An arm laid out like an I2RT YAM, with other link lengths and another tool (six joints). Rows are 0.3 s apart.
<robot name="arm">
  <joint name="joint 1" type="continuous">
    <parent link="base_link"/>
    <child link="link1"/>
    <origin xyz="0 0 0.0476" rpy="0 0 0"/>
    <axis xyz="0 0 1"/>
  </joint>
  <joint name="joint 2" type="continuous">
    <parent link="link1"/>
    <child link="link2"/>
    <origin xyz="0.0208 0.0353 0.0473" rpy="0 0 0"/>
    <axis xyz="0 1 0"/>
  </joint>
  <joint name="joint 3" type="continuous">
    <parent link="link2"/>
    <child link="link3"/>
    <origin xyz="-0.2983 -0.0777 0" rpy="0 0 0"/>
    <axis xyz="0 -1 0"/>
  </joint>
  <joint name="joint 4" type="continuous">
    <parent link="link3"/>
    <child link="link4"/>
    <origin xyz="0.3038 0.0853 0.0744" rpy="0 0 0"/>
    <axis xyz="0 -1 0"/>
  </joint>
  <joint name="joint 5" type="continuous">
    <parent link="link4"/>
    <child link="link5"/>
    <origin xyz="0.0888 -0.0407 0.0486" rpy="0 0 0"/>
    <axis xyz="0 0 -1"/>
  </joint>
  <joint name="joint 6" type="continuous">
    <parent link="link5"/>
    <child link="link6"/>
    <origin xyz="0.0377 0 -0.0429" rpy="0 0 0"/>
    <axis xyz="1 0 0"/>
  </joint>
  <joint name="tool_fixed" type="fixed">
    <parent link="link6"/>
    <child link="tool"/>
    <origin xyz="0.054 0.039 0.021" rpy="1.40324 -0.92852 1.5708"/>
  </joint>
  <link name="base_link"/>
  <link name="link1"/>
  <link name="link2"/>
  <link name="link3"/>
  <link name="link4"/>
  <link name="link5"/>
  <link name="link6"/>
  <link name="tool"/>
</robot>
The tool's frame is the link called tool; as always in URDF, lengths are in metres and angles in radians. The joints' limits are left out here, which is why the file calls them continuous.
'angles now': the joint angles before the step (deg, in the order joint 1, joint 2, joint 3, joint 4, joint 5, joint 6). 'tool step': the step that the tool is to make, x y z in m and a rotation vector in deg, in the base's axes. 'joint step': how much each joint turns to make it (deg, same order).
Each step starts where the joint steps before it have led.
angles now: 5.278 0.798 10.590 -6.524 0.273 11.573
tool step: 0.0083 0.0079 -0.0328 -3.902 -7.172 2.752
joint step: -0.023 0.016 -9.753 16.458 -3.279 -4.192
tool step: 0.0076 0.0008 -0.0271 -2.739 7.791 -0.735
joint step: 0.004 -0.029 -0.215 -7.924 0.528 -2.080
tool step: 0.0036 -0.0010 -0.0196 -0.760 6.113 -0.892
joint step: 0.005 0.007 -0.028 -6.128 0.901 -0.177
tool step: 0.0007 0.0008 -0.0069 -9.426 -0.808 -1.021
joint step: 0.021 0.047 0.012 -0.140 1.769 -9.353
